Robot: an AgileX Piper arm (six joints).
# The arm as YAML. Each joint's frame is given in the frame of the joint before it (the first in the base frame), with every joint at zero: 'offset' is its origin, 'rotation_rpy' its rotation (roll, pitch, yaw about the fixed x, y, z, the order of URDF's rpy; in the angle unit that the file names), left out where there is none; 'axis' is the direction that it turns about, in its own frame. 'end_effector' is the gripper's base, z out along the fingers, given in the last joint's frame.
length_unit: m
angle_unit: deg
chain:
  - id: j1
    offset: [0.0, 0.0, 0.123]
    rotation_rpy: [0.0, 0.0, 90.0]
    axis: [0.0, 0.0, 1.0]
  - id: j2
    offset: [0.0, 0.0, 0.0]
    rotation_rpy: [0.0, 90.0, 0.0]
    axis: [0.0, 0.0, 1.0]
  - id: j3
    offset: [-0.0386, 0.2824, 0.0]
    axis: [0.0, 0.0, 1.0]
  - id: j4
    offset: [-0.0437, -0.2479, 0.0]
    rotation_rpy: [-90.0, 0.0, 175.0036]
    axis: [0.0, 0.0, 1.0]
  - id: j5
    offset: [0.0, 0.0, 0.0]
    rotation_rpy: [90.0, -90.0, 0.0]
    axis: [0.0, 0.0, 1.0]
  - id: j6
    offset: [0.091, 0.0, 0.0]
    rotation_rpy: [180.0, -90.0, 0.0]
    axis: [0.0, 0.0, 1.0]
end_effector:
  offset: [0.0, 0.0, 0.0]
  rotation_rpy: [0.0, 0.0, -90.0]
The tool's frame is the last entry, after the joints.
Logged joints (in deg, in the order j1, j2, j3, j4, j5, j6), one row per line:
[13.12, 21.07, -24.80, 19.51, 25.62, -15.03]
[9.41, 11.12, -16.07, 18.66, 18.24, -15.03]
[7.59, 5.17, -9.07, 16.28, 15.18, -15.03]
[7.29, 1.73, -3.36, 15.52, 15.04, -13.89]
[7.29, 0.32, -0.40, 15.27, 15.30, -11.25]
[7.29, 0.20, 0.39, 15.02, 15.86, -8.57]
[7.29, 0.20, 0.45, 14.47, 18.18, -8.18]
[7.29, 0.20, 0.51, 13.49, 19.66, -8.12]
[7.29, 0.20, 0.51, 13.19, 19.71, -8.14]
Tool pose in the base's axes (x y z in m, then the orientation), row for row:
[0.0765, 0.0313, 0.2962, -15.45, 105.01, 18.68]
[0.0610, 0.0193, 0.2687, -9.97, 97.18, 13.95]
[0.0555, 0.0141, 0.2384, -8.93, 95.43, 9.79]
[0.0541, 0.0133, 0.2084, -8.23, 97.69, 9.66]
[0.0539, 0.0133, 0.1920, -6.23, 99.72, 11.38]
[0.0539, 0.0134, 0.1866, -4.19, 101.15, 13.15]
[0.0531, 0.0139, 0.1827, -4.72, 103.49, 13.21]
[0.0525, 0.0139, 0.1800, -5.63, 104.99, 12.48]
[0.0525, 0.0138, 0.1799, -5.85, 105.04, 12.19]
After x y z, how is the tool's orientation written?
As a rotation vector, in degrees.
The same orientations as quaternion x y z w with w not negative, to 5 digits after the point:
[-0.11581, 0.78714, 0.14002, 0.58940]
[-0.07664, 0.74706, 0.10724, 0.65156]
[-0.06907, 0.73808, 0.07572, 0.66689]
[-0.06330, 0.75131, 0.07429, 0.65269]
[-0.04765, 0.76275, 0.08704, 0.63903]
[-0.03192, 0.77049, 0.10017, 0.62873]
[-0.03572, 0.78319, 0.09997, 0.61266]
[-0.04243, 0.79130, 0.09406, 0.60266]
[-0.04409, 0.79161, 0.09187, 0.60247]

